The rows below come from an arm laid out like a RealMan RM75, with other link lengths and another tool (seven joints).
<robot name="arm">
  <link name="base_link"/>
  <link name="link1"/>
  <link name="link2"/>
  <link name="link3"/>
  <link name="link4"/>
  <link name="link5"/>
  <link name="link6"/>
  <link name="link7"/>
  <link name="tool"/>
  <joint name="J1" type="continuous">
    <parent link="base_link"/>
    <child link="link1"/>
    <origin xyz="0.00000 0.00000 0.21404" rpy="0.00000 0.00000 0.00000"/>
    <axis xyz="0 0 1"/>
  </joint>
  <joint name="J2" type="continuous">
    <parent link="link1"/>
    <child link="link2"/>
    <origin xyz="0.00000 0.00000 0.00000" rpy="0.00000 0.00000 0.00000"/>
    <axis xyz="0 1 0"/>
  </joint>
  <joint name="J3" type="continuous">
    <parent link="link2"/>
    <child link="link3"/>
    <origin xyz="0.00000 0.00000 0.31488" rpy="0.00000 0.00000 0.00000"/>
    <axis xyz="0 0 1"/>
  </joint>
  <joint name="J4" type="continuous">
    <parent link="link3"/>
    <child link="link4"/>
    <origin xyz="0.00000 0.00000 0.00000" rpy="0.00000 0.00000 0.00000"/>
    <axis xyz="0 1 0"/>
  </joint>
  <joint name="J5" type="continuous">
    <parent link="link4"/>
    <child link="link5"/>
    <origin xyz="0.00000 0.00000 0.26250" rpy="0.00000 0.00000 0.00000"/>
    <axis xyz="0 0 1"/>
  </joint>
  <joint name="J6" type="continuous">
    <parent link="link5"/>
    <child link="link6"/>
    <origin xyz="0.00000 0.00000 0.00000" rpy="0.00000 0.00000 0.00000"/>
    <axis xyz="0 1 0"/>
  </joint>
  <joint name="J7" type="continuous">
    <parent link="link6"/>
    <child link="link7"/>
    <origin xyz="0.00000 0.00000 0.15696" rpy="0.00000 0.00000 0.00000"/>
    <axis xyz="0 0 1"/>
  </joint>
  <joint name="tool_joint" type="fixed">
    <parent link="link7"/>
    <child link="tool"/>
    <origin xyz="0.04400 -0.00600 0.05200" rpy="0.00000 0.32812 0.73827"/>
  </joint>
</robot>
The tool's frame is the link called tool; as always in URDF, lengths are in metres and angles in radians. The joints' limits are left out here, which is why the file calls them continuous.
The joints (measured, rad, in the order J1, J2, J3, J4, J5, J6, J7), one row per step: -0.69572 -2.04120 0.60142 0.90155 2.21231 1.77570 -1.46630; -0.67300 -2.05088 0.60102 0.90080 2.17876 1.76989 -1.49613; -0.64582 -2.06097 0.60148 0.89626 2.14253 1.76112 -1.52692; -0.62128 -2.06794 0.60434 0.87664 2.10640 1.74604 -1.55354; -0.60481 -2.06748 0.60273 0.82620 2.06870 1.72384 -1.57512; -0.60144 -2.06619 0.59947 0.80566 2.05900 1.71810 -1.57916; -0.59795 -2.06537 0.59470 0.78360 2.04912 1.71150 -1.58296; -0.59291 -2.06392 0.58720 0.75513 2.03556 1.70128 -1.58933; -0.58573 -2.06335 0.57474 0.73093 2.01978 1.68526 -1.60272; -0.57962 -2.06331 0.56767 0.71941 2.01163 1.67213 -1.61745; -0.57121 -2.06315 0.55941 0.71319 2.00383 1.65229 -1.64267; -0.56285 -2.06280 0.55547 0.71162 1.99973 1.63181 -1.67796; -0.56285 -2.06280 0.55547 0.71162 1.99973 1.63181 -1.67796; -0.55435 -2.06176 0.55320 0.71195 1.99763 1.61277 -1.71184; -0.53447 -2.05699 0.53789 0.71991 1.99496 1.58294 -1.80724; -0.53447 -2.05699 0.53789 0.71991 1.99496 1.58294 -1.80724; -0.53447 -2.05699 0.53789 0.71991 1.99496 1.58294 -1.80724
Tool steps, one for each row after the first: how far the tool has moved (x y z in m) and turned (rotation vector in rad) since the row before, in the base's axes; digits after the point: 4 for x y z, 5 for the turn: -0.0039 -0.0027 -0.0004 0.00200 -0.04243 0.04322; -0.0062 -0.0034 -0.0009 0.00181 -0.04623 0.05060; -0.0075 -0.0026 -0.0027 -0.00156 -0.04744 0.05388; -0.0093 -0.0004 -0.0044 -0.00658 -0.05737 0.06320; -0.0033 -0.0002 -0.0016 -0.00344 -0.01872 0.01956; -0.0036 -0.0002 -0.0018 -0.00272 -0.02043 0.02150; -0.0052 0.0001 -0.0017 -0.00115 -0.02717 0.03114; -0.0066 0.0014 0.0003 0.00720 -0.02982 0.04246; -0.0053 0.0013 0.0004 0.00447 -0.01615 0.03341; -0.0073 0.0026 0.0020 0.00851 -0.01463 0.04622; -0.0076 0.0027 0.0017 0.00222 -0.01099 0.05081; 0.0000 0.0000 0.0000 0.00000 0.00000 0.00000; -0.0077 0.0022 0.0019 0.00141 -0.00767 0.04746; -0.0183 0.0038 0.0089 -0.00005 -0.03056 0.11594; 0.0000 0.0000 0.0000 0.00000 0.00000 0.00000; 0.0000 0.0000 0.0000 0.00000 0.00000 0.00000
